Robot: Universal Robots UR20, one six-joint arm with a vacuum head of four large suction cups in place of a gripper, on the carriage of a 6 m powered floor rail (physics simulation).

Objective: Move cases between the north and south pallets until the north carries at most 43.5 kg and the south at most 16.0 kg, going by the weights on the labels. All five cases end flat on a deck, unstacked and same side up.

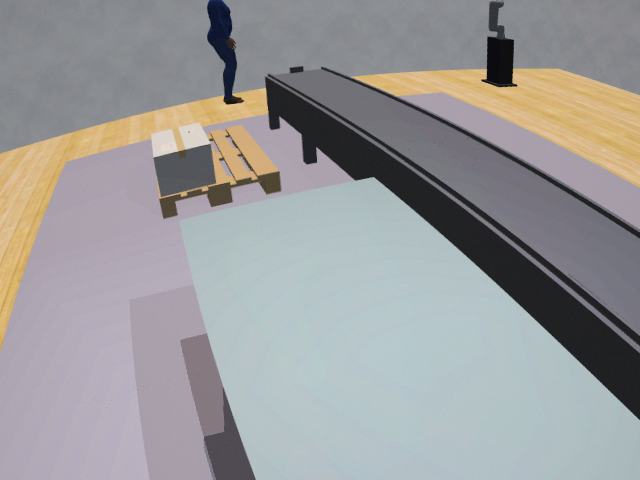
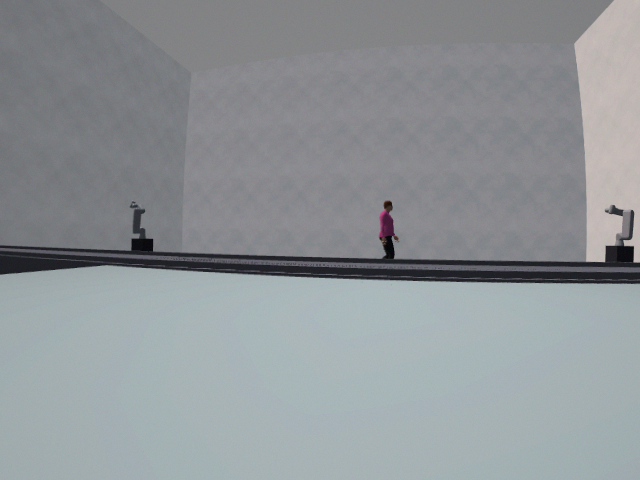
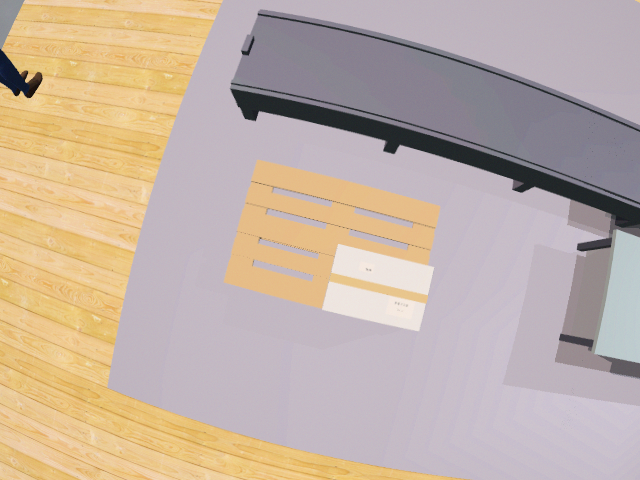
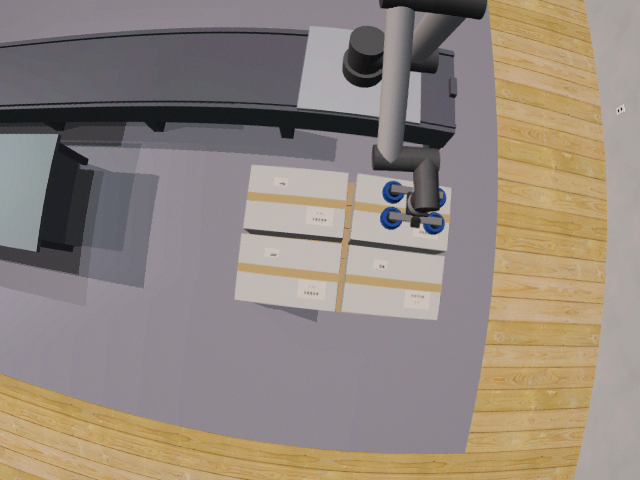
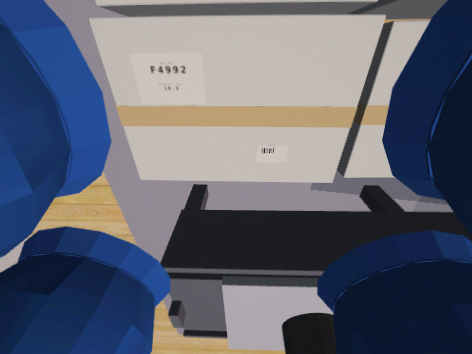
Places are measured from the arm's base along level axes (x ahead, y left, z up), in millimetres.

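Pixels of known places: hand, its tool point: (image 5: 243,215); arm's base, origin of its link: (image 5: 312,326).
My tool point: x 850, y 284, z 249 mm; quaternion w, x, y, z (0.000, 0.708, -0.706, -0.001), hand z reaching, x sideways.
Ahead of a thing's pixels: the offset from my tool point to its top centre. Level surfaces: height alone.
My vacuum head (image 4: 414,207) (image 5: 245,165) holds no case. It hangs above the back right case @[dz -379, dx -47, dy +21 mm] (image 4: 369,227) (image 5: 240,75) on the south pallet (image 4: 339,297), with a gap beneath the cups. That case's label reads F4992, with a small blurred weight, perhaps 10.3. Beside it stand the back left case @[dz -416, dx -53, dy -582 mm] (image 4: 289,217), the front left case @[dz -397, dx +352, dy -580 mm] (image 4: 279,291) and the front right case @[dz -420, dx +350, dy +18 mm] (image 4: 379,302); their labels are too small to read. A fifth case (image 3: 361,299) (image 1: 184,173) lies flat on one corner of the north pallet (image 3: 289,232) (image 1: 253,149).
The dark floor rail (image 4: 180,72) (image 3: 413,87) (image 1: 439,149) runs behind both pallets. The arm's pale carriage plate (image 4: 328,77) is near its south end. A pale table @[dz -289 mm] (image 1: 403,310) (image 2: 310,361) (image 3: 622,299) (image 4: 20,191) stands between the pallets. One person (image 1: 222,46) stands beyond the north pallet, another (image 2: 387,227) beyond the rail.
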